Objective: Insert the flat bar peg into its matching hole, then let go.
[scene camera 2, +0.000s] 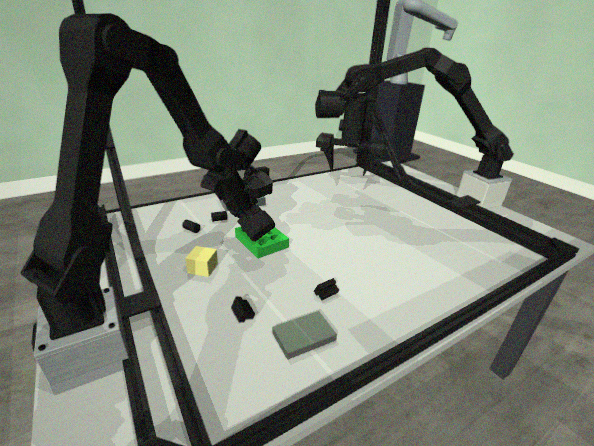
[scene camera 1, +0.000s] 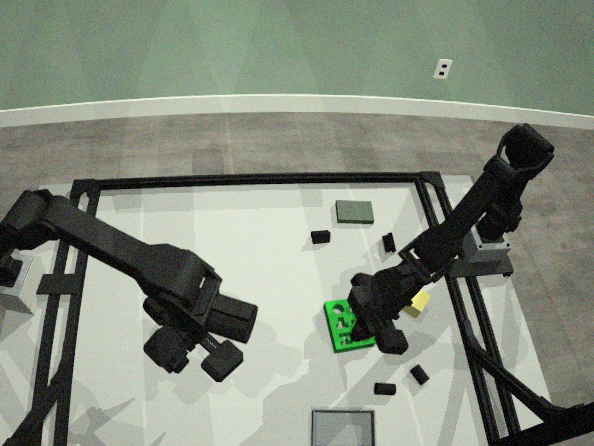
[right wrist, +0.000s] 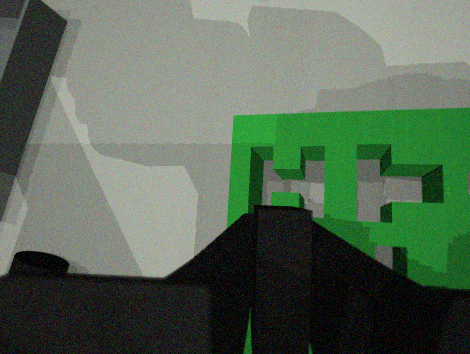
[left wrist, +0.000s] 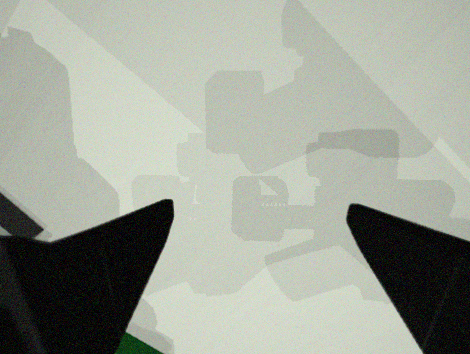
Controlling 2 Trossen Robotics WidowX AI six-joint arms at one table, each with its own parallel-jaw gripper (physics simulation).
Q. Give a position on a green hole block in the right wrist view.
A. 415,142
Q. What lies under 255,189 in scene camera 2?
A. The right gripper.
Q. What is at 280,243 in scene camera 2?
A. A green hole block.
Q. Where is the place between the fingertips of the right gripper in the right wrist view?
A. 273,227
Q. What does the grey tray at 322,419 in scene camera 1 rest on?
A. The table.
